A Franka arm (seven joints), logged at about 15 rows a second.
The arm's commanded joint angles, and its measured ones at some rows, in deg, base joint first. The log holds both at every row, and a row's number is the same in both.
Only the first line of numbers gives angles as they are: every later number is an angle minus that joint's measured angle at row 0.
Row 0, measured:
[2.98, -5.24, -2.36, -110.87, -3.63, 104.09, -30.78]
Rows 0 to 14, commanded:
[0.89, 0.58, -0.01, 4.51, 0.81, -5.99, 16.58]
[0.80, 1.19, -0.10, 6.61, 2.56, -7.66, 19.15]
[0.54, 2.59, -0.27, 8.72, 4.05, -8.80, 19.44]
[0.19, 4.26, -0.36, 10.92, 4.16, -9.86, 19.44]
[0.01, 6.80, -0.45, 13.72, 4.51, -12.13, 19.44]
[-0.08, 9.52, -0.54, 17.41, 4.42, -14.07, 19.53]
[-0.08, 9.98, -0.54, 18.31, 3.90, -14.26, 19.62]
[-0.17, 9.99, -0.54, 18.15, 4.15, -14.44, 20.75]
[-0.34, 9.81, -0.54, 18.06, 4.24, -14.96, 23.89]
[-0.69, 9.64, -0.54, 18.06, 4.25, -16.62, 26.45]
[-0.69, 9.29, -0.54, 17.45, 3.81, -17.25, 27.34]
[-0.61, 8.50, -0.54, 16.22, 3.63, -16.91, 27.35]
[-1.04, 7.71, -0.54, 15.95, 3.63, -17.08, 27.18]
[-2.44, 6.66, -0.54, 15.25, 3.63, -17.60, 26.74]
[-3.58, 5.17, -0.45, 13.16, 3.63, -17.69, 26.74]
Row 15, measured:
[-0.70, 8.50, -1.07, 16.00, 3.16, -16.30, 26.30]
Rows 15 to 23, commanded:
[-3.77, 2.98, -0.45, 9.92, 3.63, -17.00, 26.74]
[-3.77, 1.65, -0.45, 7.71, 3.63, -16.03, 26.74]
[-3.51, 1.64, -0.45, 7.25, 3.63, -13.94, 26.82]
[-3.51, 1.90, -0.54, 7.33, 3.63, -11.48, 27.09]
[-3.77, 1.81, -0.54, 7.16, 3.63, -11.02, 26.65]
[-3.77, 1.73, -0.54, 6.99, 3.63, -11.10, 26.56]
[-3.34, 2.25, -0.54, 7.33, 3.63, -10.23, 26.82]
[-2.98, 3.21, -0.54, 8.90, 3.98, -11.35, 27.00]
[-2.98, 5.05, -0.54, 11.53, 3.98, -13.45, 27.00]
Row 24, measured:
[-3.25, 3.43, -0.74, 9.17, 3.17, -12.25, 26.30]
